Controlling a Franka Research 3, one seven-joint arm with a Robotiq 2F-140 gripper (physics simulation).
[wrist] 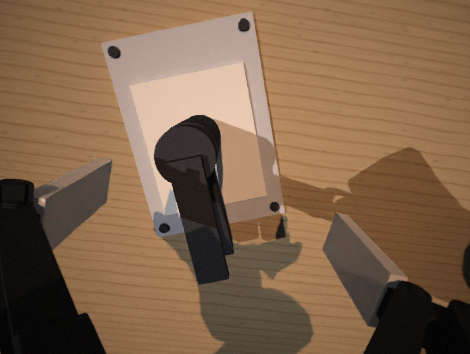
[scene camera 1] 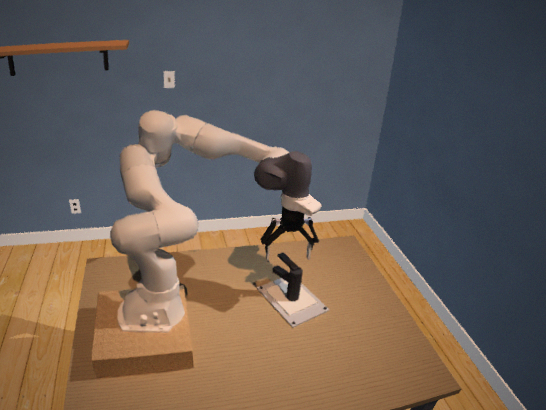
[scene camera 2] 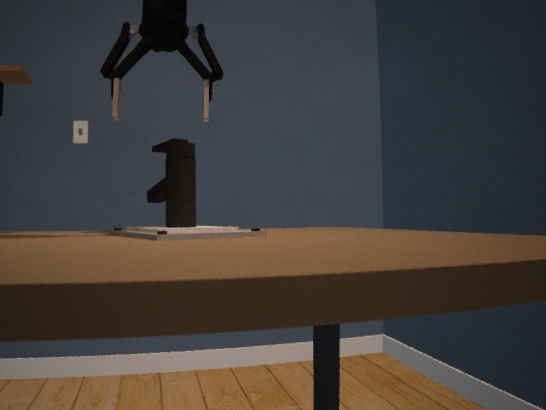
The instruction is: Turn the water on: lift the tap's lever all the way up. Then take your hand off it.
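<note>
The tap is a black upright column [scene camera 1: 294, 287] [scene camera 2: 180, 195] [wrist: 175, 145] on a pale plate [scene camera 1: 302, 317] [wrist: 175, 45]. Its lever [scene camera 1: 287, 260] [scene camera 2: 167, 145] [wrist: 205, 240] sticks out from the column's top and looks near level in scene camera 2; its exact tilt is hard to judge. The spout [scene camera 1: 281, 272] [scene camera 2: 157, 193] [wrist: 226, 237] juts out below, to the same side. My gripper [scene camera 1: 288, 257] [scene camera 2: 161, 120] [wrist: 222, 207] is open and empty, pointing down. Its fingertips hang a little above the lever, one to each side, touching nothing.
The tap's plate lies on a wooden table [scene camera 1: 250, 360] [scene camera 2: 350, 255] [wrist: 350, 60]. The arm's base stands on a brown block [scene camera 1: 142, 357] at the table's left. Blue walls rise behind and to the right, with a wooden shelf [scene camera 1: 65, 47] at the upper left.
</note>
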